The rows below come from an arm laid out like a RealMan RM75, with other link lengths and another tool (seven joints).
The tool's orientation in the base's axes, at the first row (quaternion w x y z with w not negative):
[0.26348, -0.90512, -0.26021, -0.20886]
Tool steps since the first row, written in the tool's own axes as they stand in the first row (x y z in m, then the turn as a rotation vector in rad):
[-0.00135, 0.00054, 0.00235, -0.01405, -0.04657, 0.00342]
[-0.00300, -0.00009, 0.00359, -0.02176, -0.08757, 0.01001]
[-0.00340, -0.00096, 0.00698, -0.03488, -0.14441, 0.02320]
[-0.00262, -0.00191, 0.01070, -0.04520, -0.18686, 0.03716]
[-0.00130, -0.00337, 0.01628, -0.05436, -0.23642, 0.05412]
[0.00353, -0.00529, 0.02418, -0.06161, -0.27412, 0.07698]
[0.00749, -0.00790, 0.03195, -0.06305, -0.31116, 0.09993]
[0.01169, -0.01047, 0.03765, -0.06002, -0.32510, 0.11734]
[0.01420, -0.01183, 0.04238, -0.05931, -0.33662, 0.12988]
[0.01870, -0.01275, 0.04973, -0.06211, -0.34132, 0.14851]
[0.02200, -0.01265, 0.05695, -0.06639, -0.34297, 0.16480]
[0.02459, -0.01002, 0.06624, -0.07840, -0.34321, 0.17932]
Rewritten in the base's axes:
[-0.00017, 0.00050, -0.00271, -0.03716, 0.03073, 0.00726]
[-0.00152, 0.00108, -0.00429, -0.06539, 0.06156, 0.01329]
[-0.00152, 0.00356, -0.00680, -0.10544, 0.10580, 0.01726]
[-0.00057, 0.00671, -0.00893, -0.13477, 0.14106, 0.01677]
[0.00095, 0.01151, -0.01203, -0.16660, 0.18365, 0.01718]
[0.00550, 0.01927, -0.01495, -0.18863, 0.22178, 0.00963]
[0.00893, 0.02715, -0.01796, -0.20575, 0.26159, 0.00477]
[0.01208, 0.03387, -0.01926, -0.20730, 0.28299, -0.00201]
[0.01438, 0.03853, -0.02113, -0.21042, 0.29895, -0.00711]
[0.01911, 0.04513, -0.02416, -0.21084, 0.31226, -0.02124]
[0.02347, 0.05048, -0.02808, -0.21120, 0.32146, -0.03544]
[0.02925, 0.05494, -0.03490, -0.21717, 0.32580, -0.05278]

